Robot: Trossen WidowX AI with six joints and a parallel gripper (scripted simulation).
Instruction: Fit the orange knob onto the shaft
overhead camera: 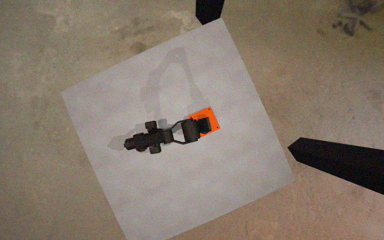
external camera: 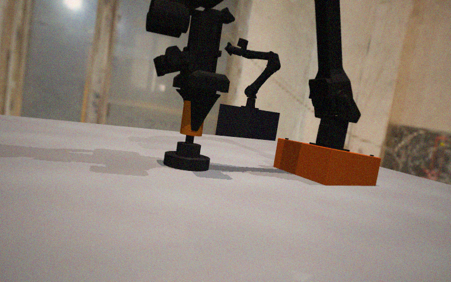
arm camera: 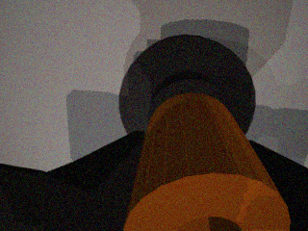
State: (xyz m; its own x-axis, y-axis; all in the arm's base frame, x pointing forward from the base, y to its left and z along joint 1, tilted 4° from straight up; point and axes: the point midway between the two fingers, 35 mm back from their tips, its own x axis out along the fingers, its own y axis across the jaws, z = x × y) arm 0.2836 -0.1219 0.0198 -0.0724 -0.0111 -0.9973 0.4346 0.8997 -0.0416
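The orange knob is 20 mm above my gripper tip. From my gripper tip the other things lie so: dark round pedestal (40 mm below).
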